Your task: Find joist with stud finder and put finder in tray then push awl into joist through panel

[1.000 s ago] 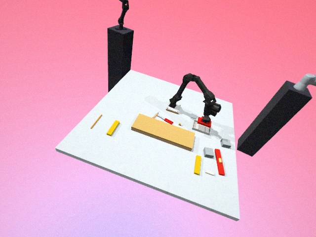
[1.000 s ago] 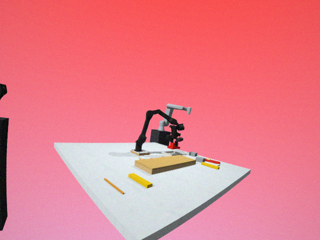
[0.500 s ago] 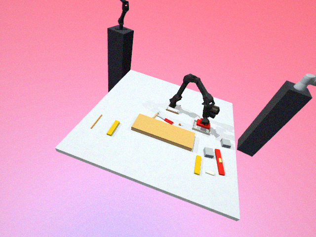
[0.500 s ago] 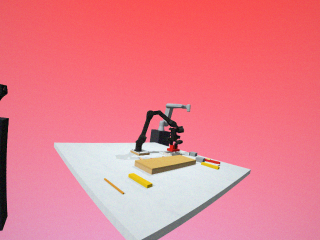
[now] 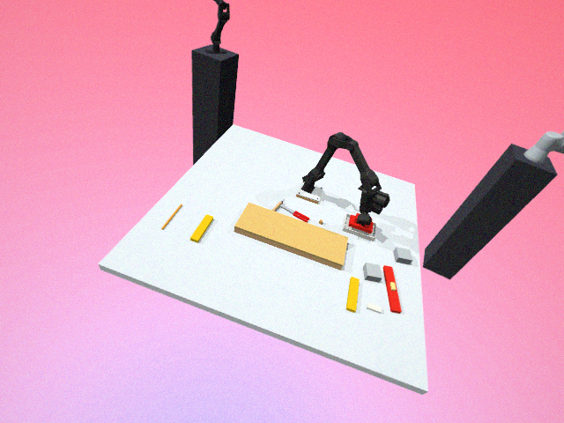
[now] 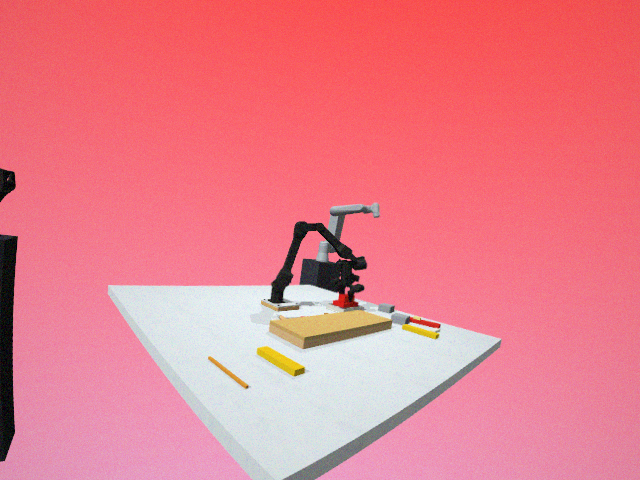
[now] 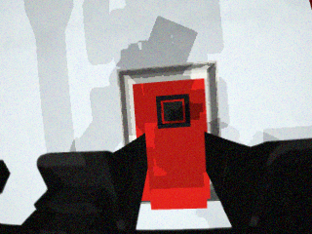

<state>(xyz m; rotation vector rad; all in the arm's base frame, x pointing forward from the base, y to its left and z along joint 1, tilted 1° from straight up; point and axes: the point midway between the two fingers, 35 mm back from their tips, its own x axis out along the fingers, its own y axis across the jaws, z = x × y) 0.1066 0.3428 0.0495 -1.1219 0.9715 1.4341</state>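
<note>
Right now the white tray is 3 cm below my gripper tip and 1 cm to the right of it. From my gripper tip the other things lie so: red level: 28 cm ahead, 22 cm to the left, 3 cm below; red-handled tool: 35 cm to the right, 11 cm ahead, 4 cm below; red stud finder: 2 cm above, 1 cm to the left.
</note>
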